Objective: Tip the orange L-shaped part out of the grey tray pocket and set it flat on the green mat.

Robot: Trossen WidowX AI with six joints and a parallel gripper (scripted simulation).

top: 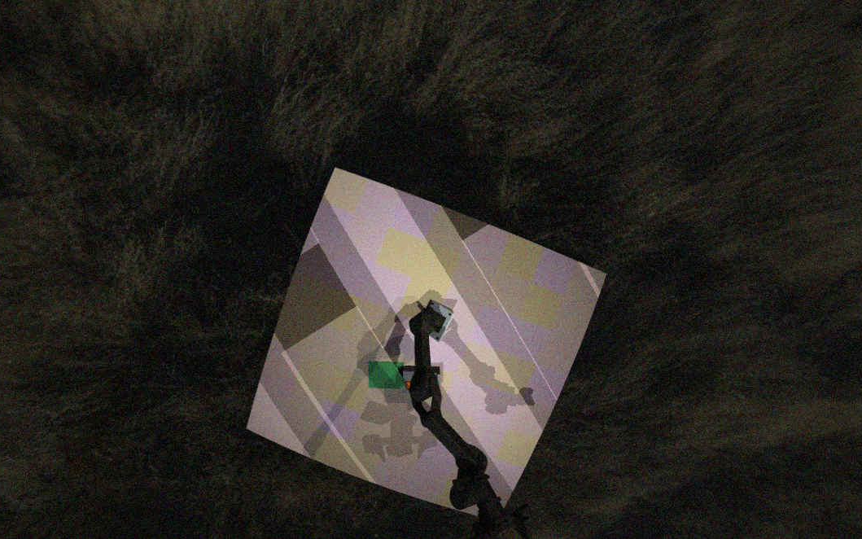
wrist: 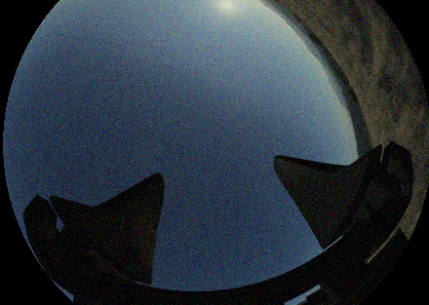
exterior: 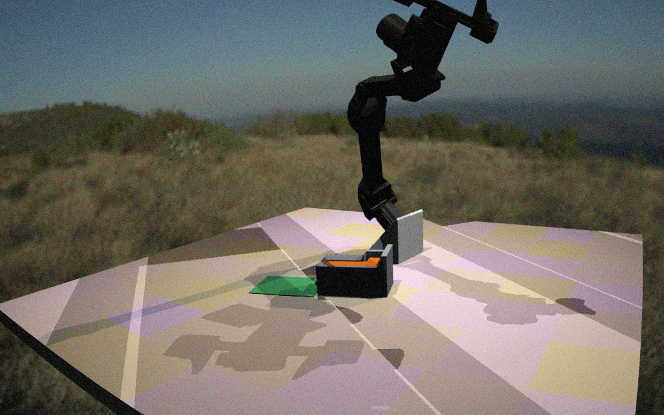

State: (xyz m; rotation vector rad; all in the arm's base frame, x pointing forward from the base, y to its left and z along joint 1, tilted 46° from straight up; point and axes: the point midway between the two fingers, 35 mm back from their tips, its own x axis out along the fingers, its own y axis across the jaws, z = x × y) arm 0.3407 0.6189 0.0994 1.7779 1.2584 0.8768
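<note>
My gripper tip is 10 cm past the orange L-shaped part, 32 cm to the left of it and 57 cm above it. Also, from my gripper tip: green mat (3 cm behind, 47 cm to the right, 63 cm below).
</note>
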